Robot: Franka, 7 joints.
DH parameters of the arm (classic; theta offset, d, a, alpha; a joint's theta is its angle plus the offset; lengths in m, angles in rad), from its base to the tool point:
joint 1: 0 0.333 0 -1.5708
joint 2: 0 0 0 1.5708
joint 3: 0 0.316 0.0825 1.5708
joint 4: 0 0 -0.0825 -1.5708
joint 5: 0 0.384 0 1.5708
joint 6: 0 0 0.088 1.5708
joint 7: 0 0.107 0 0
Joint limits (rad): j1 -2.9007..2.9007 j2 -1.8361..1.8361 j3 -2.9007..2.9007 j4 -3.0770..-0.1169 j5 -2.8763..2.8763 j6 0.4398..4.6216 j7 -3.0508..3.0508
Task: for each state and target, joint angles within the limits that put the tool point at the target. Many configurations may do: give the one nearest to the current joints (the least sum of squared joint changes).
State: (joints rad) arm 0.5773 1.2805 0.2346 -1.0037 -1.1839 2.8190 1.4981
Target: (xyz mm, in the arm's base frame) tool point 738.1 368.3 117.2
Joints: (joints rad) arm 0.3804 1.4781 0.1486 -0.5999 -1.1016 2.6497 1.4981
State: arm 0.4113 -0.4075 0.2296 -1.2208 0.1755 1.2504 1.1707
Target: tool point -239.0 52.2 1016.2
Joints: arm 0.5231 -0.8929 0.3148 -0.8772 0.2170 1.3294 1.1707
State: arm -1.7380 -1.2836 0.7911 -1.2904 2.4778 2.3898 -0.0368
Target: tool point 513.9 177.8 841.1
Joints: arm -1.8262 -1.2514 0.8585 -1.4844 2.4765 2.4269 -0.0368
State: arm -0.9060 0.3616 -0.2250 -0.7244 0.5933 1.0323 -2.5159
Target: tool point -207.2 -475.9 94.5
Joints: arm -1.5653 1.0690 -0.5584 -1.4957 0.4012 0.9798 -2.5159
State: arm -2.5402 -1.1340 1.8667 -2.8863 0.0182 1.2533 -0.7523
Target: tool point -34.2 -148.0 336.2
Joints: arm -2.5481 -1.3741 1.6455 -2.9870 -0.2467 1.1620 -0.7523
